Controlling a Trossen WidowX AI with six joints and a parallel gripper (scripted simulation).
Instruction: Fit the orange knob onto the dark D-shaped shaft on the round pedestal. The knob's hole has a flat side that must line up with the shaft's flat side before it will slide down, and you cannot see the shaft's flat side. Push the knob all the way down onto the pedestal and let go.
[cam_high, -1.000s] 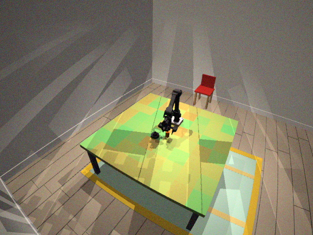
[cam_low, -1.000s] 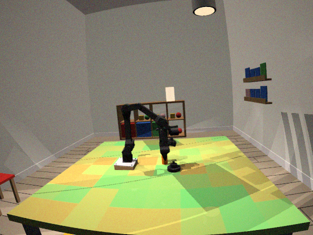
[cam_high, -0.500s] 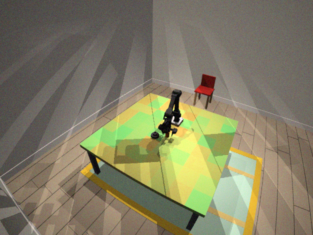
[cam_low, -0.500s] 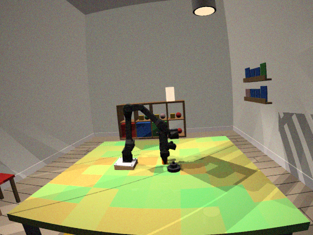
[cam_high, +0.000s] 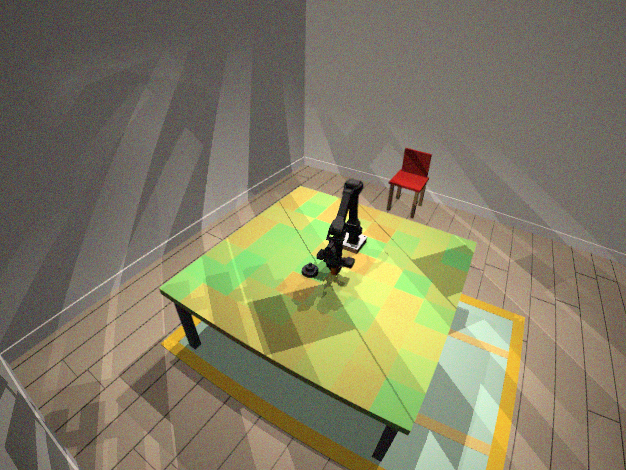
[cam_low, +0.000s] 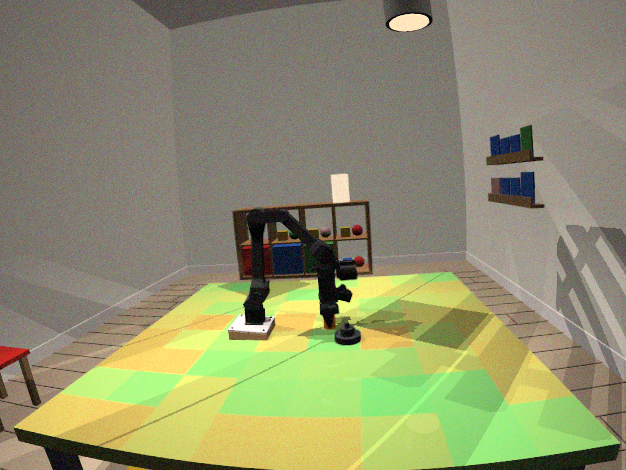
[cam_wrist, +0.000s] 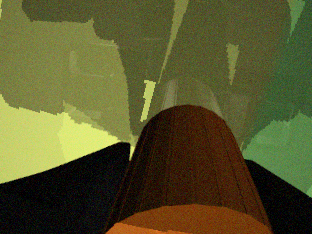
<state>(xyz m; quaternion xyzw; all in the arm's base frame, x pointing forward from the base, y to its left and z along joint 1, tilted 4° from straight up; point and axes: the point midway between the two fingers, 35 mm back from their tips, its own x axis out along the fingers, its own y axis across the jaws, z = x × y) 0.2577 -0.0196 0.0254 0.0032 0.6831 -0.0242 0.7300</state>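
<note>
Right now the pedestal is 50 mm ahead of my gripper tip, 120 mm to the right of it and 20 mm above it. Round my gripper tip: knob 20 mm above.
</note>
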